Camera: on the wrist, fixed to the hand. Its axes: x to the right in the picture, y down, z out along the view.
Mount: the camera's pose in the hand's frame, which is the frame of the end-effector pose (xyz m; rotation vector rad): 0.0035 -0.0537 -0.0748 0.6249 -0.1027 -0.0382
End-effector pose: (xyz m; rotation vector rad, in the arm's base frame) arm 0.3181 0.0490 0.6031 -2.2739 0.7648 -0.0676
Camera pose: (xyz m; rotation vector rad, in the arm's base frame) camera 0.3286 0.0305 0.6928 -1.6822 0.5479 -0.1796
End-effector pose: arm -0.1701 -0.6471 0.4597 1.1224 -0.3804 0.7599
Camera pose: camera -0.1364 -0.5899 0.3958 1.7544 -0.2062 0.8126
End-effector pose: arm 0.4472 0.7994 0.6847 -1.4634 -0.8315 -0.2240
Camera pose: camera 0.4439 0.7235 0.7369 -0.8769 -0.9100 0.0837
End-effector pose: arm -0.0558 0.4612 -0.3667 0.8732 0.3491 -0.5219
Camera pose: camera -0.0892 0.4913 -0.4471 1.4375 0.1029 -0.7248
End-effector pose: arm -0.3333 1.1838 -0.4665 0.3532 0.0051 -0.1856
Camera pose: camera -0.3376 1.1594 -0.5553 0.9666 -0.1505 -0.2413
